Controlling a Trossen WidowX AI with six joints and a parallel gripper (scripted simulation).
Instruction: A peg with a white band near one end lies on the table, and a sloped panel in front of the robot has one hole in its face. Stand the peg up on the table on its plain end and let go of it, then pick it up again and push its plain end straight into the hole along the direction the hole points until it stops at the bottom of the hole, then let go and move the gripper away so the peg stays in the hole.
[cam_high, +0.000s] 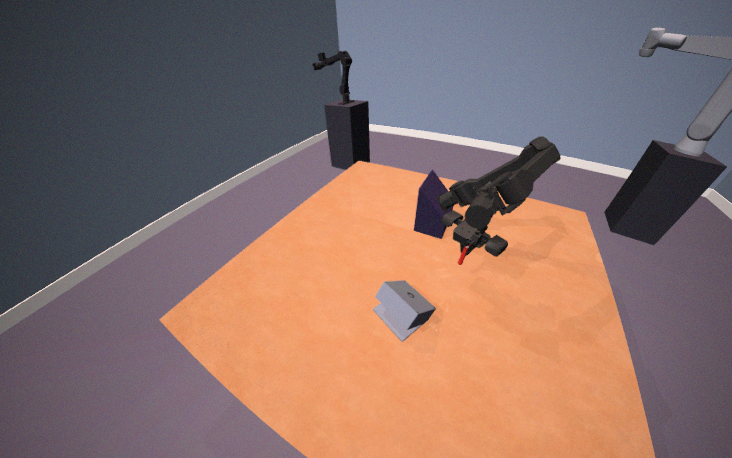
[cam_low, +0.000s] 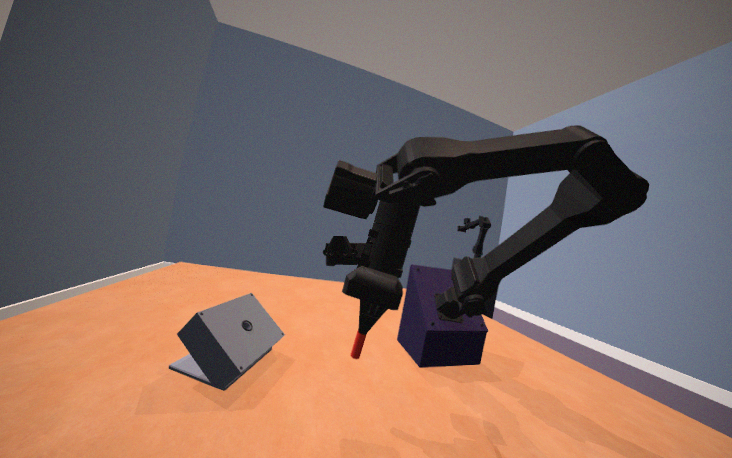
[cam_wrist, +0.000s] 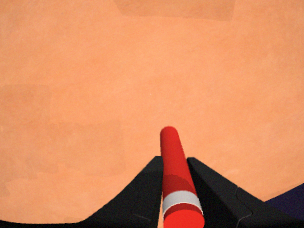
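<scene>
Right now my gripper tip is 200 mm short of the grey sloped panel, 90 mm to the left of it and 70 mm above it. Round my gripper tip: red peg (20 mm above).
</scene>
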